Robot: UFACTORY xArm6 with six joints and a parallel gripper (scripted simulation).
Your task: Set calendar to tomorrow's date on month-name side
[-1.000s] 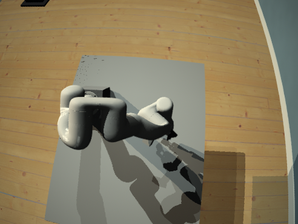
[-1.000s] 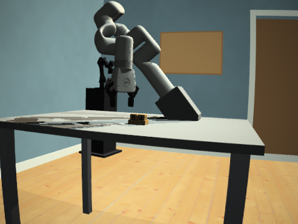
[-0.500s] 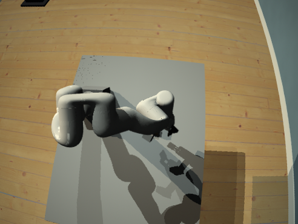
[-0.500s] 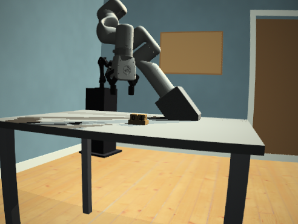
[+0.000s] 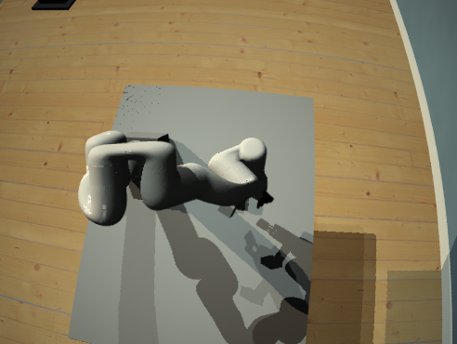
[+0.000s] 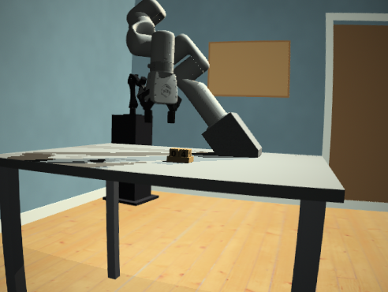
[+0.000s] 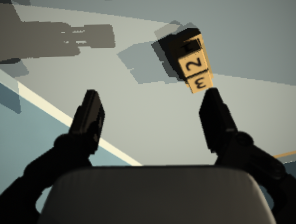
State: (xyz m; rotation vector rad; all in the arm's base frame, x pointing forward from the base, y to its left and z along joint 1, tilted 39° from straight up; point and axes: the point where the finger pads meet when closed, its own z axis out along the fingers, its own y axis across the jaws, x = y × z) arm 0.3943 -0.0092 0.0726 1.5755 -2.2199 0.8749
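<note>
My gripper is now 40 mm past the wooden number cube, 40 mm to the right of it and 110 mm above it. From my hand the other things lie so: wooden calendar tray (50 mm behind, 50 mm to the left, 120 mm below).
</note>
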